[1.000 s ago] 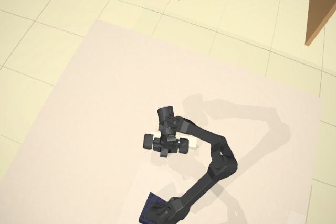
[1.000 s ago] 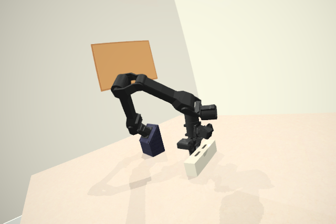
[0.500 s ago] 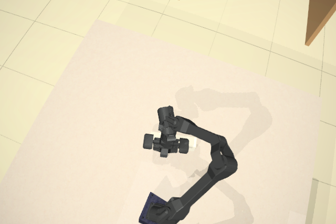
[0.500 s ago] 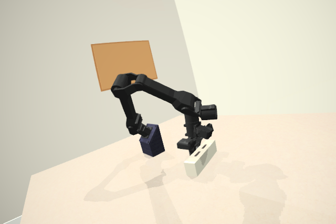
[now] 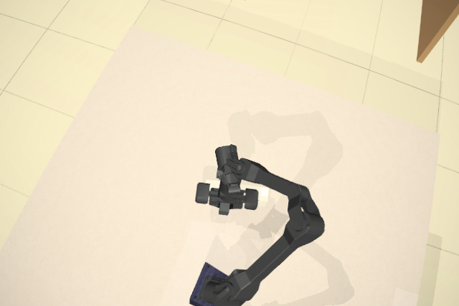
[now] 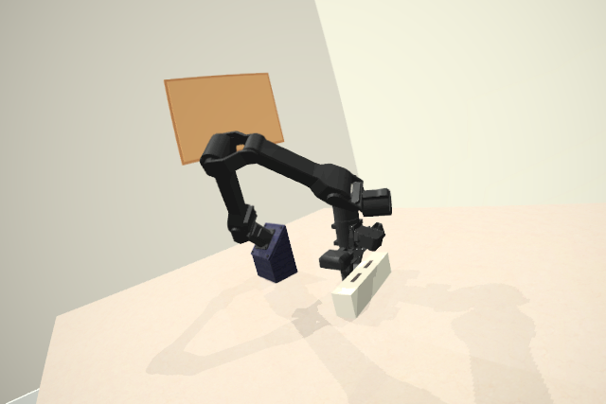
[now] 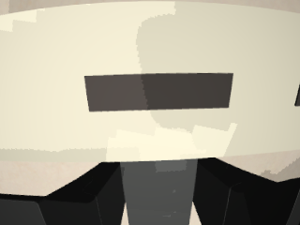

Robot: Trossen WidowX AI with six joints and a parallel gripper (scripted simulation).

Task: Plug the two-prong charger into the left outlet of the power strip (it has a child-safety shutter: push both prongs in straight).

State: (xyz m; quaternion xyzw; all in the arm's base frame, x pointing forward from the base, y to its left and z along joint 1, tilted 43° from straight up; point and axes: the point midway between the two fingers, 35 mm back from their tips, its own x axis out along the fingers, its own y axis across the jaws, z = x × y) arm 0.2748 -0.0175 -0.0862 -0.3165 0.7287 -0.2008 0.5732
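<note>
The two-prong charger is 2 cm ahead of my gripper tip and 1 cm above it.
</note>
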